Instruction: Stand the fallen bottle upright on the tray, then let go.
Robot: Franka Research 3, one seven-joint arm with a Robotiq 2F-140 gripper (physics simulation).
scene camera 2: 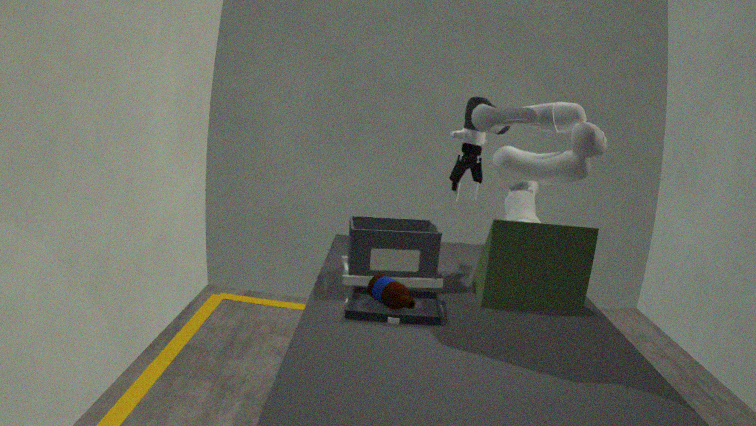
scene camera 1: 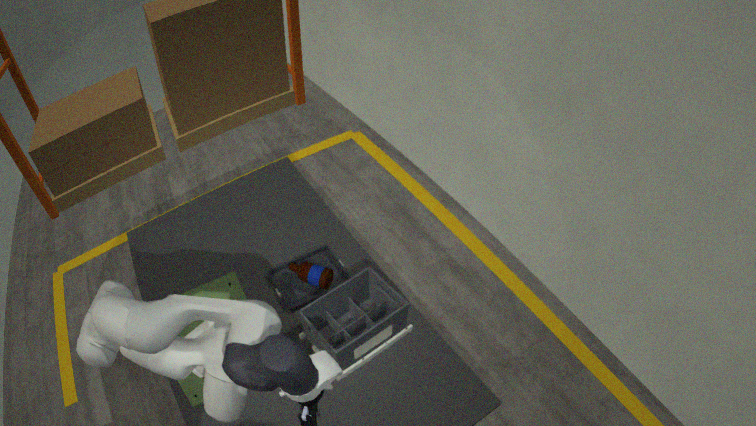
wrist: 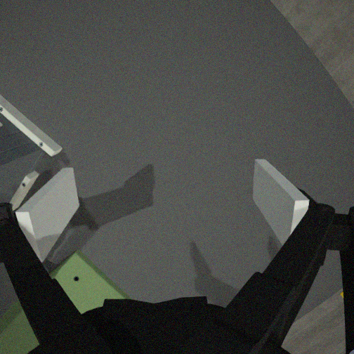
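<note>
A brown bottle (scene camera 1: 313, 275) (scene camera 2: 390, 293) with a blue label lies on its side on the dark tray (scene camera 1: 293, 289) (scene camera 2: 365, 316). Its neck points to the upper left in scene camera 1 and to the lower right in scene camera 2; its base is on the crate side. My gripper (scene camera 2: 467, 191) (wrist: 163, 183) is open with nothing between its fingers. It hangs high above the table, on the far side of the crate from the tray in scene camera 2, and points down. In scene camera 1 the bottom edge cuts it off. The bottle and tray do not show in the wrist view.
A grey crate with compartments (scene camera 1: 397, 321) (scene camera 2: 359, 259) stands right beside the tray, with pale rails (wrist: 30, 125) along it. A green block (scene camera 1: 235, 285) (scene camera 2: 539, 269) (wrist: 95, 285) stands by the arm's base. Cardboard boxes (scene camera 1: 227, 68) and an orange rack (scene camera 1: 296, 52) stand in the background.
</note>
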